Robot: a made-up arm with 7 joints. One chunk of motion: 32 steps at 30 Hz.
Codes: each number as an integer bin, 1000 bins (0 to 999) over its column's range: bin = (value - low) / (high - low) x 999, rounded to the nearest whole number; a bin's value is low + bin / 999 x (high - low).
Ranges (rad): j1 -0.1..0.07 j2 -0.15..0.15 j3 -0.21..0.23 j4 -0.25..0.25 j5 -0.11..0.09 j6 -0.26..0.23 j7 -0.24..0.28
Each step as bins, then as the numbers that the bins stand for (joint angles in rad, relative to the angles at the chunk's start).
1 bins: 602 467 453 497 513 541 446
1 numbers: 0.0024 -0.0098 -0.0105 -0.0013 -0.0073 0.0054 -0.0078
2 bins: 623 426 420 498 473 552 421
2 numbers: 0.0060 -0.0221 -0.0250 -0.0008 -0.0153 0.0108 -0.0209
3 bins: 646 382 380 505 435 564 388
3 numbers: 0.0099 -0.0353 -0.0426 0.0028 -0.0229 0.0166 -0.0380
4 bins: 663 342 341 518 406 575 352
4 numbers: 0.0128 -0.0473 -0.0598 0.0093 -0.0287 0.0220 -0.0568
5 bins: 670 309 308 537 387 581 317
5 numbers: 0.0140 -0.0572 -0.0743 0.0188 -0.0325 0.0250 -0.0750
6 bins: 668 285 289 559 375 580 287
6 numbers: 0.0137 -0.0644 -0.0827 0.0298 -0.0349 0.0245 -0.0906
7 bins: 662 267 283 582 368 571 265
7 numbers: 0.0127 -0.0698 -0.0854 0.0413 -0.0363 0.0201 -0.1021
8 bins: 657 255 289 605 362 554 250
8 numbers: 0.0118 -0.0734 -0.0827 0.0528 -0.0375 0.0117 -0.1099
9 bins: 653 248 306 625 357 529 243
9 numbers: 0.0111 -0.0755 -0.0752 0.0628 -0.0385 -0.0005 -0.1135
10 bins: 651 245 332 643 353 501 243
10 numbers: 0.0108 -0.0764 -0.0638 0.0718 -0.0393 -0.0143 -0.1135
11 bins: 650 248 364 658 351 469 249
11 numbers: 0.0106 -0.0755 -0.0497 0.0793 -0.0397 -0.0300 -0.1104
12 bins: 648 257 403 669 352 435 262
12 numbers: 0.0103 -0.0728 -0.0325 0.0848 -0.0395 -0.0466 -0.1036
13 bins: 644 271 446 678 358 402 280
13 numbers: 0.0096 -0.0686 -0.0136 0.0893 -0.0383 -0.0628 -0.0943
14 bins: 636 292 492 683 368 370 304
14 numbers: 0.0082 -0.0623 0.0067 0.0918 -0.0363 -0.0785 -0.0818
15 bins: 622 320 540 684 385 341 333
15 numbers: 0.0058 -0.0539 0.0278 0.0923 -0.0329 -0.0927 -0.0667
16 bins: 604 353 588 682 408 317 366
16 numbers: 0.0028 -0.0440 0.0490 0.0913 -0.0283 -0.1045 -0.0495
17 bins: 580 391 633 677 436 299 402
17 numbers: -0.0013 -0.0326 0.0688 0.0888 -0.0227 -0.1133 -0.0308
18 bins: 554 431 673 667 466 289 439
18 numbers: -0.0057 -0.0206 0.0864 0.0838 -0.0167 -0.1182 -0.0115
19 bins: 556 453 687 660 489 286 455
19 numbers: -0.0054 -0.0140 0.0926 0.0803 -0.0121 -0.1197 -0.0032
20 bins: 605 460 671 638 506 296 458
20 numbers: 0.0030 -0.0119 0.0855 0.0693 -0.0087 -0.1148 -0.0016
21 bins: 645 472 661 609 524 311 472
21 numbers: 0.0098 -0.0083 0.0811 0.0548 -0.0051 -0.1075 0.0057
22 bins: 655 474 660 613 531 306 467
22 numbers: 0.0115 -0.0077 0.0807 0.0568 -0.0037 -0.1099 0.0031
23 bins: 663 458 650 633 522 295 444
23 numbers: 0.0128 -0.0125 0.0763 0.0668 -0.0055 -0.1153 -0.0089
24 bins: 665 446 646 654 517 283 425
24 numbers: 0.0132 -0.0161 0.0745 0.0773 -0.0065 -0.1212 -0.0188
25 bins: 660 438 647 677 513 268 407
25 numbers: 0.0123 -0.0185 0.0750 0.0888 -0.0073 -0.1285 -0.0281
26 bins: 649 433 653 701 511 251 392
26 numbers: 0.0104 -0.0200 0.0776 0.1009 -0.0077 -0.1369 -0.0360
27 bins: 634 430 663 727 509 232 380
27 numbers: 0.0079 -0.0209 0.0820 0.1139 -0.0081 -0.1462 -0.0422
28 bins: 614 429 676 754 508 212 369
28 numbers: 0.0045 -0.0212 0.0877 0.1274 -0.0083 -0.1560 -0.0479
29 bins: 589 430 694 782 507 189 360
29 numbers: 0.0002 -0.0209 0.0957 0.1414 -0.0085 -0.1673 -0.0526
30 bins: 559 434 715 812 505 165 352
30 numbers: -0.0049 -0.0197 0.1049 0.1564 -0.0089 -0.1791 -0.0568
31 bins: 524 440 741 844 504 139 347
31 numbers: -0.0108 -0.0179 0.1164 0.1724 -0.0091 -0.1918 -0.0594
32 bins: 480 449 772 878 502 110 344
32 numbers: -0.0183 -0.0152 0.1300 0.1894 -0.0095 -0.2060 -0.0609
